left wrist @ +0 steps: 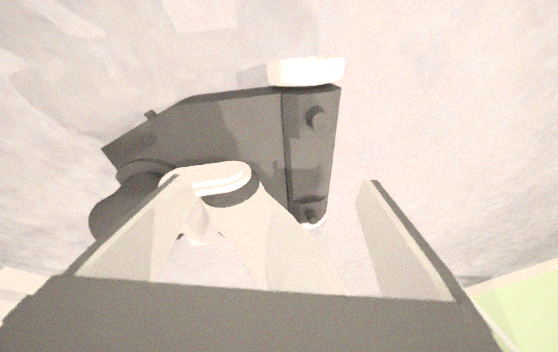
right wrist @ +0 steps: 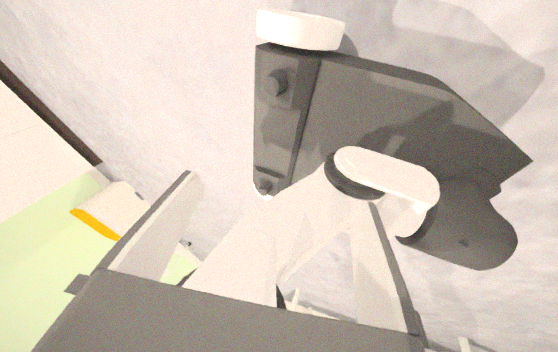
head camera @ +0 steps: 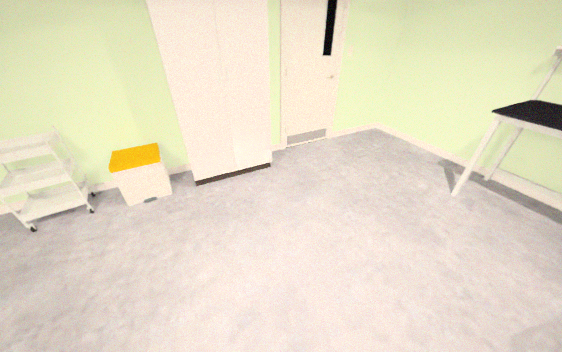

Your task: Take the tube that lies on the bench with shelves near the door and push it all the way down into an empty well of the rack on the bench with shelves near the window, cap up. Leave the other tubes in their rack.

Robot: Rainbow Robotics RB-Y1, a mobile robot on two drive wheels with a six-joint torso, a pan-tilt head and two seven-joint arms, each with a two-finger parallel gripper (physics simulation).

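Places are measured from the robot's base along level axes (x right, y down, z ahead), in centimetres.
Pixels of known places: left gripper, fingertip midpoint: (left wrist: 272,188); right gripper, fingertip midpoint: (right wrist: 276,194).
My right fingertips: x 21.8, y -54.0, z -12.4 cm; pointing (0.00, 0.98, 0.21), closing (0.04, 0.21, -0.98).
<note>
Behind a point stands the place of what it marks.
A bench (head camera: 535,114) @[x 200.8, y -91.5, z 158.8 cm] with a black top and white legs stands at the right edge of the head view, on the wall to the right of the door (head camera: 307,95) @[x 30.4, y -72.0, z 288.0 cm]. Only its left end shows, with a slanting upright rising behind it. The tube, the rack and the bench near the window do not show in these views. My left gripper (left wrist: 272,188) @[x -24.3, y -53.9, z -12.7 cm] is open and empty, held above the floor beside my base. My right gripper (right wrist: 276,194) @[x 21.8, y -54.0, z -12.4 cm] is open and empty, also above the floor beside my base. Neither gripper shows in the head view.
A tall white cabinet (head camera: 225,90) @[x -55.3, y -99.2, z 195.9 cm] stands left of the door. A white bin (head camera: 145,184) @[x -137.1, y -19.6, z 155.2 cm] (right wrist: 112,205) @[x -130.2, y -23.6, z 159.1 cm] with a yellow lid stands left of the cabinet, and a white cart (head camera: 57,202) @[x -212.0, y -13.4, z 134.1 cm] farther left. My dark wheeled base (left wrist: 250,130) @[x -14.4, y -16.9, z -16.4 cm] (right wrist: 370,100) @[x 17.3, y -16.9, z -20.5 cm] shows below both arms.
</note>
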